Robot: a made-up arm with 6 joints.
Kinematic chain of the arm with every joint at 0, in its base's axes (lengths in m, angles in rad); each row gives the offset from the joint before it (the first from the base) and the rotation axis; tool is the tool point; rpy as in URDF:
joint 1: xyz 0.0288 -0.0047 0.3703 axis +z
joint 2: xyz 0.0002 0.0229 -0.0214 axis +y
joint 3: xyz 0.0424 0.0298 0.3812 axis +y
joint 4: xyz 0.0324 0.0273 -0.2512 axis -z
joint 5: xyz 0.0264 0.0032 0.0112 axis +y
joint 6: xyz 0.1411 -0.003 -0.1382 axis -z
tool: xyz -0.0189 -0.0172 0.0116 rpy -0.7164 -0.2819 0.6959
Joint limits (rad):
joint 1: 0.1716..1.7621
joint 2: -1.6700..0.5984
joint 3: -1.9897..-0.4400
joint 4: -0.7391..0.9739
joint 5: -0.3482..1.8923
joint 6: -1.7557..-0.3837
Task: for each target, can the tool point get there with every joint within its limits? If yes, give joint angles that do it. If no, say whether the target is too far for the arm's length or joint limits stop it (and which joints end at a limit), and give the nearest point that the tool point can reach.
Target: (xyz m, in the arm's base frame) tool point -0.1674 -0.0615 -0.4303
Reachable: no: joint limits stop it (at a limit: joint 1, joint 2, joint 3, joint 4, joint 6) | nearest point -0.0937 0.1640 0.2043 | short by 0.678 m
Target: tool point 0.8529 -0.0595 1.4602
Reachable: no: too far | nearest point 0.4763 0.0761 0.9784 | short by 0.626 m
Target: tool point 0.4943 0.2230 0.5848
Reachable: yes | joints 0.6063 0.2981 -1.1597 0.8340 -0.1132 -1.3523
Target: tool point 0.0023 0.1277 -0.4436
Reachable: no: joint limits stop it (at a limit: joint 2, joint 3, joint 6) | nearest point -0.0164 0.2212 0.1931 | short by 0.644 m
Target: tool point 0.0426 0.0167 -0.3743
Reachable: no: joint limits stop it (at a limit: joint 2, joint 3, joint 4, joint 6) | nearest point 0.1469 0.1785 0.1954 | short by 0.601 m
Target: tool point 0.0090 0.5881 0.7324
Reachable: yes | joints 1.5934 0.3234 -1.7914 0.7155 0.5607 -1.0840
